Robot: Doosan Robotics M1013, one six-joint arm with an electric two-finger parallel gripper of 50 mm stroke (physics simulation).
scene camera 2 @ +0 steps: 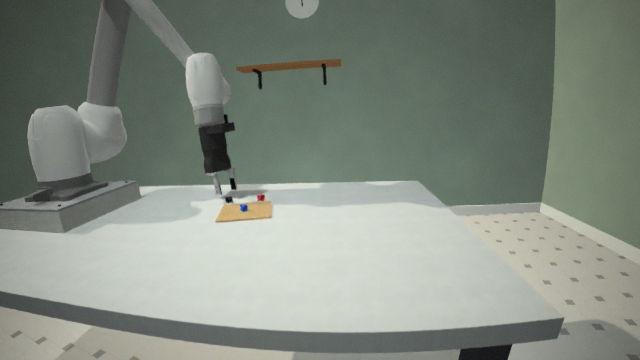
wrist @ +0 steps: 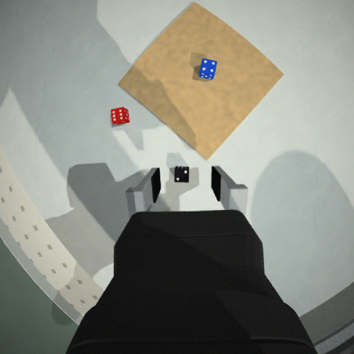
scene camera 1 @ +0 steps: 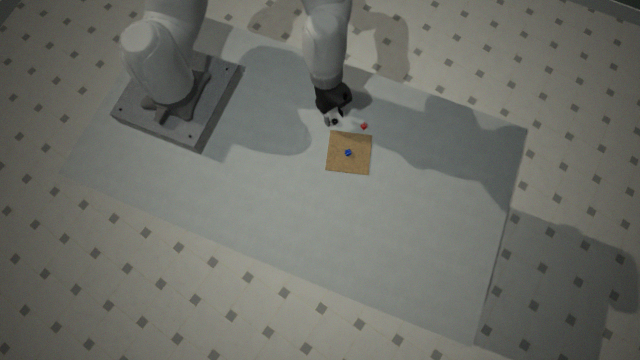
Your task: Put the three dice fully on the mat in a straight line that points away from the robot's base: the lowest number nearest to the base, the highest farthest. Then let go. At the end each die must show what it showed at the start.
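Places are measured from the arm's base along level axes (x left, y ahead, z down), in metres.
Pixels of known places: gripper, fingertip midpoint: (scene camera 2: pixel 226 191) (scene camera 1: pixel 334 119); arm's base, origin of the base link: (scene camera 2: pixel 69 193) (scene camera 1: pixel 176 91).
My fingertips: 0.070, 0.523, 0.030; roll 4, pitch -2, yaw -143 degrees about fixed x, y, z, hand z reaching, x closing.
Ahead of a thing's pixels: the offset from my fingertips to its top centre, as dx, dy, dz. Level surfaces: height alone.
The tan square mat {-0.084, +0.077, +0.031} (scene camera 1: pixel 340 165) (scene camera 2: pixel 260 214) (wrist: pixel 240 100) lies on the table. A blue die {-0.090, +0.075, +0.015} (scene camera 1: pixel 348 152) (scene camera 2: pixel 243 208) (wrist: pixel 208 68) showing four sits near the mat's middle. A red die {+0.018, +0.099, +0.019} (scene camera 1: pixel 364 126) (scene camera 2: pixel 261 197) (wrist: pixel 120 115) showing six lies on the table beside the mat. A black die {+0.005, +0.002, +0.019} (scene camera 1: pixel 334 121) (scene camera 2: pixel 229 199) (wrist: pixel 181 174) showing two lies on the table off the mat's nearest corner in the wrist view. My gripper (scene camera 1: pixel 334 118) (scene camera 2: pixel 225 190) (wrist: pixel 185 177) is open and empty, a little above the black die, which appears between the fingertips in the wrist view.
The robot's base plate (scene camera 1: pixel 220 107) (scene camera 2: pixel 32 220) stands on the left part of the table {dz +0.035} (scene camera 1: pixel 280 210) (scene camera 2: pixel 310 270). A wall shelf (scene camera 2: pixel 295 66) hangs behind, well above the table. The arm casts shadows across the table around the mat.
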